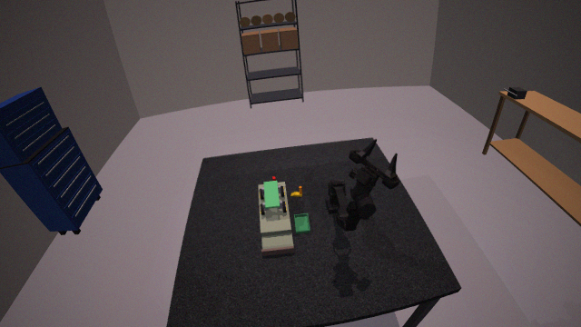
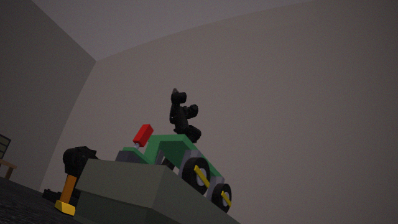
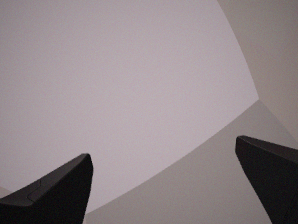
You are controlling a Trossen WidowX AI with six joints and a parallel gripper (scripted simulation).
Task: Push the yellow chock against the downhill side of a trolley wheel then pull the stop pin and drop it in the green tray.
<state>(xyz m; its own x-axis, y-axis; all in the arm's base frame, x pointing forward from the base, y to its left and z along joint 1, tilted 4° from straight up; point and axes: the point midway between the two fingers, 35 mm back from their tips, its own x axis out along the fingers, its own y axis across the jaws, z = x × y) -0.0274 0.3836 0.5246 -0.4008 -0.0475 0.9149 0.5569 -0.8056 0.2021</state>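
Now: gripper tip 260 mm short of the yellow chock, 480 mm to the left of it and 580 mm above it. From my gripper tip the other things lie so: red-headed stop pin (380 mm ahead, 470 mm to the right, 470 mm below); then green trolley (400 mm ahead, 360 mm to the right, 480 mm below); then green tray (270 mm ahead, 260 mm to the right, 610 mm below).
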